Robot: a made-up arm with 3 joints.
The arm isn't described. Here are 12 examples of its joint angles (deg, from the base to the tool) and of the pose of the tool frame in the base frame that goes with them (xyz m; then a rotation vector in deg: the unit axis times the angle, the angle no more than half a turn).
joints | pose
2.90 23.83 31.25 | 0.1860 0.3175 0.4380 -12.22 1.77 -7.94
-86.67 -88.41 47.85 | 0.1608 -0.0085 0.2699 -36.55 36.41 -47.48
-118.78 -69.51 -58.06 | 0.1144 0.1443 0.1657 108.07 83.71 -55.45
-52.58 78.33 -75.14 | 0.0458 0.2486 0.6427 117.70 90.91 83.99
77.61 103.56 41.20 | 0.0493 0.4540 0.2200 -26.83 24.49 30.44
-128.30 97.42 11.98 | 0.0676 -0.1522 0.4041 -158.05 37.41 -58.80
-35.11 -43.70 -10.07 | 0.1847 0.0460 0.3815 11.58 22.40 -56.94
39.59 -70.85 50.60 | 0.1876 0.1796 0.4985 -137.33 -31.43 -60.52
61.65 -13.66 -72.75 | 0.1846 0.1268 0.3438 2.48 8.97 -58.14
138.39 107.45 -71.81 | -0.0217 0.0844 0.0357 -2.74 81.92 -70.98
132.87 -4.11 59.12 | 0.2041 0.1292 0.2269 168.56 32.50 -8.21
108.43 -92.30 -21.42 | 0.0883 0.3929 0.4355 -114.55 -109.92 -51.47
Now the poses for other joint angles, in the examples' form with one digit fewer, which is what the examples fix.
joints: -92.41 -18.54 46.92
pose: 0.214 0.087 0.416 34.1 15.4 -26.1
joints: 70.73 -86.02 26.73
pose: 0.147 0.286 0.518 -143.7 -68.2 -74.2
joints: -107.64 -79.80 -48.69
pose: 0.096 0.069 0.156 81.4 71.8 -68.7
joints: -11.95 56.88 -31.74
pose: 0.135 0.361 0.470 66.8 53.7 17.7
